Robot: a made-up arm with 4 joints.
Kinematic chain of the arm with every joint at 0, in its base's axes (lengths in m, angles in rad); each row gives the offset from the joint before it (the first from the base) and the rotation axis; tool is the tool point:
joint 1: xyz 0 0 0.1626 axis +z
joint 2: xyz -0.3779 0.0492 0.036 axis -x
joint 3: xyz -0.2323 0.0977 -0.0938 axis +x
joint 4: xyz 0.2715 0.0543 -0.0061 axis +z
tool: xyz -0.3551 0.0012 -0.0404
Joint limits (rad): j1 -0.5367..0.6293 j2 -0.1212..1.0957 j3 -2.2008..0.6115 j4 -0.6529..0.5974
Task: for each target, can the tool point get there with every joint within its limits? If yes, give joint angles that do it. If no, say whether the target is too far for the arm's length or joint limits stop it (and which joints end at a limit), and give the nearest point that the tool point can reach.
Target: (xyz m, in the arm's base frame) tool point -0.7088 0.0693 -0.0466
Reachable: yes | joints 0.2025 0.1961 -0.5187 -0.2729
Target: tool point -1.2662 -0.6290 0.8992
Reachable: no: too far | nearest point -0.6134 -0.2328 0.2683 | short by 0.991 m
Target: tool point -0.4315 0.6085 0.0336
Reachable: yes | joints -0.4129 -0.0037 -0.1080 -0.5575
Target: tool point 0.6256 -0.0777 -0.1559
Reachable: no: joint limits stop it (at a limit: joint 1, joint 2, joint 4) | nearest point -0.3632 -0.5546 -0.0559 | short by 1.102 m
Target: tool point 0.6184 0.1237 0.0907
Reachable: no: joint limits stop it (at a limit: joint 1, joint 4) | nearest point -0.3168 0.6801 0.0907 | short by 1.088 m
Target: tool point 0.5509 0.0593 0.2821
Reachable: no: joint limits stop it (at a limit: joint 1, joint 2, joint 3, joint 4) | nearest point -0.3334 0.6522 0.2640 | short by 1.065 m
